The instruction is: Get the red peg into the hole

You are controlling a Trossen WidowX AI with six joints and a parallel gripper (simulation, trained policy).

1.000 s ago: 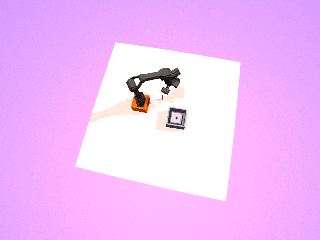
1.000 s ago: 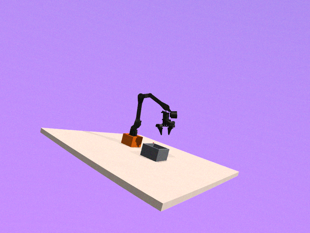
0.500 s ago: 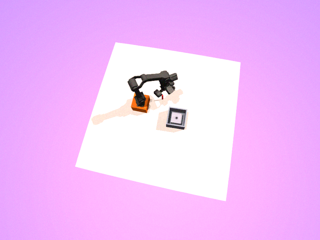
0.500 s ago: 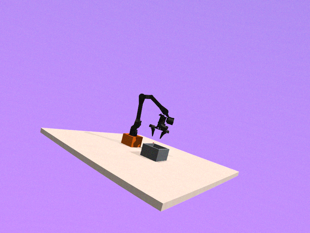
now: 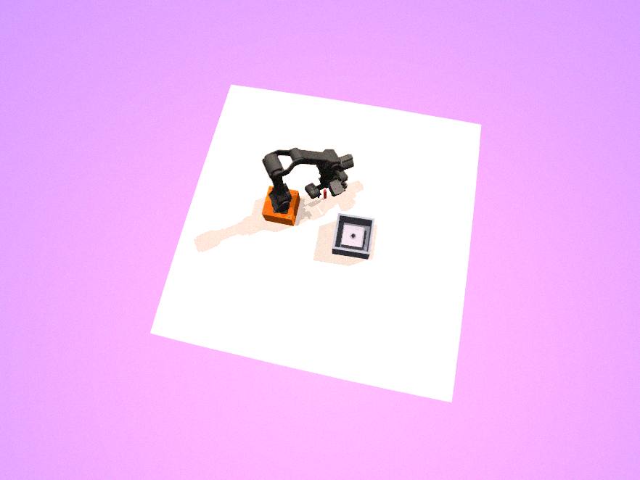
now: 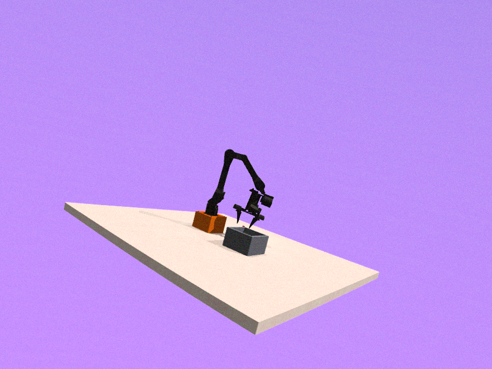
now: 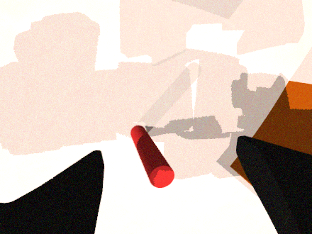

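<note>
Right now the red peg is 4 cm below my gripper tip and 2 cm to the left of it. The rest, counted from my gripper tip: grey box: 18 cm to the right, 14 cm ahead, 5 cm below.
</note>
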